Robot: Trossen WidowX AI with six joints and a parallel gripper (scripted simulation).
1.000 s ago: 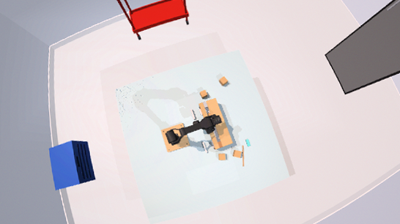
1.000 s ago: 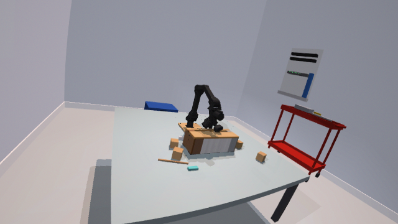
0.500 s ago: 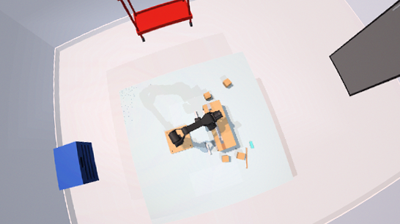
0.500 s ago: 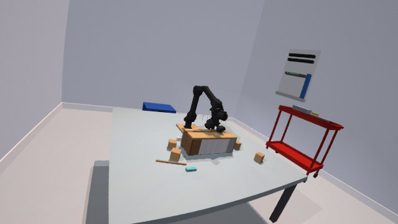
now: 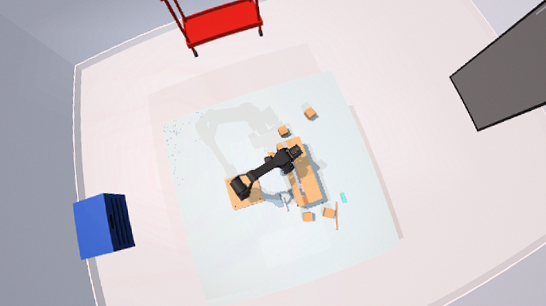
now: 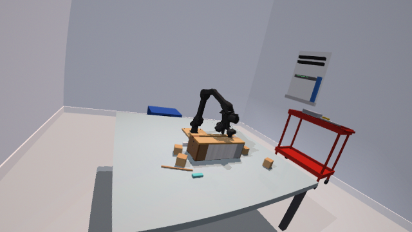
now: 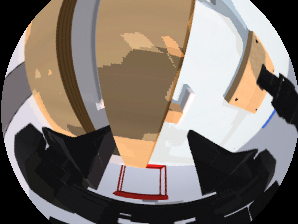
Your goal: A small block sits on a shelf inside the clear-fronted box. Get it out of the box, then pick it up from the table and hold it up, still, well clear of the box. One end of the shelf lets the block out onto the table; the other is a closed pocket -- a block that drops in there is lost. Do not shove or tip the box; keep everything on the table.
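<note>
Right now the tan block is 80 mm below my gripper tip, 40 mm to the left of it and 40 mm behind it. The rest, counted from my gripper tip: thin wooden stick: 450 mm to the right, 230 mm ahead, 90 mm below; tan box: 120 mm to the right, 40 mm below, 40 mm ahead.
</note>
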